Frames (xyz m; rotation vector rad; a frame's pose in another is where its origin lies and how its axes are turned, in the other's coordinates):
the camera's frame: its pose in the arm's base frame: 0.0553 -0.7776 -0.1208 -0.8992 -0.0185 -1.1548
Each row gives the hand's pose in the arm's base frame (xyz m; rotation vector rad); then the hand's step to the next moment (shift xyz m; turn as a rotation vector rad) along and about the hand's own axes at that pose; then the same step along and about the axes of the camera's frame.
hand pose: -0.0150 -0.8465 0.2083 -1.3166 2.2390 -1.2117
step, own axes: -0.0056 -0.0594 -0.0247 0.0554 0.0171 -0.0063
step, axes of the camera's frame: 0.0344 -0.0173 0.0518 0.0100 -0.0390 -0.0422
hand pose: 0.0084 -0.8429 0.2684 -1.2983 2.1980 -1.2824
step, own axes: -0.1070 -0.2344 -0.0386 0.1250 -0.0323 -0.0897
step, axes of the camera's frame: 0.1115 0.0236 0.2343 0.0426 -0.1506 -0.0151
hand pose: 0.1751 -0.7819 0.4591 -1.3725 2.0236 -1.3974
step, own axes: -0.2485 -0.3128 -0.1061 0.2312 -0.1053 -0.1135
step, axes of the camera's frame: 0.0143 0.0388 0.4113 0.1361 -0.2424 -0.0122
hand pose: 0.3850 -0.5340 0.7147 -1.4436 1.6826 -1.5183
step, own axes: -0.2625 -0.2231 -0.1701 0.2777 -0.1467 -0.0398
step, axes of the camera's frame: -0.1730 -0.0405 0.3407 0.2294 -0.2181 -0.0075
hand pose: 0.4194 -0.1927 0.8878 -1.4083 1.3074 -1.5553
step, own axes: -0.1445 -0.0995 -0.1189 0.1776 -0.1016 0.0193
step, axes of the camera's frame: -0.1538 -0.0708 0.1274 0.1748 -0.1075 0.0112
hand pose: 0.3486 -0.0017 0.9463 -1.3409 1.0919 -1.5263
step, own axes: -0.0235 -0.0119 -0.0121 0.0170 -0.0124 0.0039
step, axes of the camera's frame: -0.0237 -0.0072 0.0151 0.0183 -0.0103 0.0040
